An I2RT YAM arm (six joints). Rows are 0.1 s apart.
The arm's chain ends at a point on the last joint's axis. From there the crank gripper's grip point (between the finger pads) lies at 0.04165 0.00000 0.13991 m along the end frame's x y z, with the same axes.
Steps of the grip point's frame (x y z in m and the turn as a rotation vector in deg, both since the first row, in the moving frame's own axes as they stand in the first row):
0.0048 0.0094 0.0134 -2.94 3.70 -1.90
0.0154 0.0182 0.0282 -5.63 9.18 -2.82
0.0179 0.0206 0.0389 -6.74 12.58 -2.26
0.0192 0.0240 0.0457 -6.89 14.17 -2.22
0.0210 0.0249 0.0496 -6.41 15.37 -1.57
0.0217 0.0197 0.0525 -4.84 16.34 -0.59
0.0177 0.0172 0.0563 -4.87 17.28 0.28
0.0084 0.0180 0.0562 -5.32 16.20 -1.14
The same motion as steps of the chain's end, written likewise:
-0.0042 0.0038 0.0165 -2.94 3.70 -1.90
-0.0066 0.0075 0.0372 -5.63 9.18 -2.82
-0.0118 0.0071 0.0522 -6.74 12.58 -2.26
-0.0140 0.0103 0.0610 -6.89 14.17 -2.22
-0.0147 0.0117 0.0664 -6.41 15.37 -1.57
-0.0160 0.0092 0.0703 -4.84 16.34 -0.59
-0.0219 0.0057 0.0755 -4.87 17.28 0.28
-0.0290 0.0070 0.0739 -5.32 16.20 -1.14

